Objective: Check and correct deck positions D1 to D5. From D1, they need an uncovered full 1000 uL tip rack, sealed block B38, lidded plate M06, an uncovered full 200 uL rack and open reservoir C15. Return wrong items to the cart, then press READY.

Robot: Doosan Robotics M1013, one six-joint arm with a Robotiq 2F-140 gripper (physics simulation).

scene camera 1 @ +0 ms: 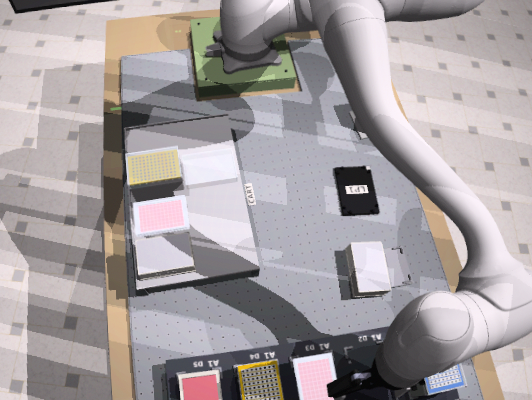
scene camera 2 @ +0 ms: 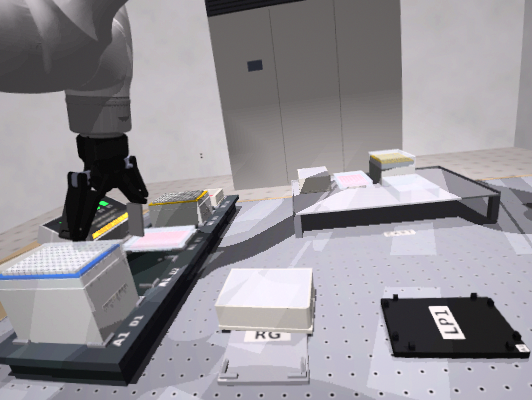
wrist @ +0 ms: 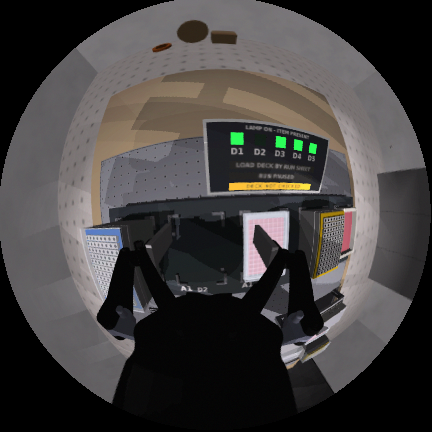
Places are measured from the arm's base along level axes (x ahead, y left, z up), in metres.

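Pixels of known places: gripper, fingertip midpoint: (scene camera 1: 366, 394) (wrist: 212, 233); arm's base, link origin: (scene camera 1: 246, 49).
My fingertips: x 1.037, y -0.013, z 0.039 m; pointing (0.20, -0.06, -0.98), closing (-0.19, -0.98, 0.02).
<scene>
For each thing: its top centre in the pictures, then the offset to it from my fingertips. "*": a spot on its surface instead. Level surfaces: height alone.
- dark deck, surface height: dz -0.028 m
- blue-rimmed tip rack, top centre: (scene camera 2: 57, 252) (wrist: 104, 274) (scene camera 1: 440, 359) dx -0.020, dy +0.155, dz +0.076 m
- yellow-rimmed rack, top centre: (scene camera 1: 262, 393) (wrist: 332, 244) (scene camera 2: 178, 195) dx -0.066, dy -0.214, dz +0.036 m
- red-filled reservoir, top centre: (scene camera 2: 198, 194) (wrist: 349, 232) dx -0.081, dy -0.337, dz +0.003 m
- white block, top centre: (scene camera 2: 265, 282) (scene camera 1: 370, 265) dx -0.274, dy +0.119, dz -0.020 m
- RG holder, top centre: (scene camera 2: 267, 330) (scene camera 1: 382, 267) dx -0.270, dy +0.164, dz -0.064 m
- cart, top centre: (scene camera 1: 186, 192) (scene camera 2: 377, 184) (wrist: 301, 344) dx -0.570, dy -0.266, dz -0.012 m
- yellow rack, top centre: (scene camera 1: 152, 164) (scene camera 2: 390, 153) (wrist: 316, 352) dx -0.628, dy -0.329, dz +0.053 m
- clear item, top centre: (scene camera 1: 209, 166) (scene camera 2: 408, 181) (wrist: 286, 358) dx -0.618, dy -0.195, dz +0.007 m
- pale block, top centre: (scene camera 1: 163, 252) (scene camera 2: 312, 172) (wrist: 332, 321) dx -0.413, dy -0.345, dz +0.024 m
- black LP1 plate, top centre: (scene camera 2: 446, 315) (scene camera 1: 357, 187) dx -0.497, dy +0.182, dz -0.058 m
- screen, surface spot: (wrist: 267, 172) * dx +0.073, dy -0.090, dz +0.029 m
My gripper (scene camera 2: 106, 227) (wrist: 212, 233) is open and empty above bare D2 on the dark deck (wrist: 200, 257); one finger overlaps the D3 plate in the wrist view. D1 holds a blue-rimmed tip rack (scene camera 1: 445, 378) (scene camera 2: 60, 261) (wrist: 104, 255). D3 holds a pink plate (scene camera 1: 314, 372) (scene camera 2: 162, 238) (wrist: 276, 222), D4 a yellow-rimmed rack (scene camera 1: 260, 384) (scene camera 2: 175, 215) (wrist: 331, 242), D5 a red-filled reservoir (scene camera 1: 200, 388) (scene camera 2: 216, 196) (wrist: 348, 232). A white block (scene camera 1: 369, 265) (scene camera 2: 267, 295) sits on the RG holder (scene camera 2: 265, 357). The item codes are unreadable.
The cart (scene camera 1: 215, 215) (scene camera 2: 350, 220) holds a yellow rack (scene camera 1: 154, 166) (scene camera 2: 392, 167), a clear item (scene camera 1: 210, 165), a pink plate (scene camera 1: 161, 215) (scene camera 2: 352, 179) and a pale block (scene camera 1: 164, 254) (scene camera 2: 314, 180). A black LP1 plate (scene camera 1: 357, 202) (scene camera 2: 410, 325) lies beyond RG. The screen (wrist: 267, 172) shows D2 unlit.
</scene>
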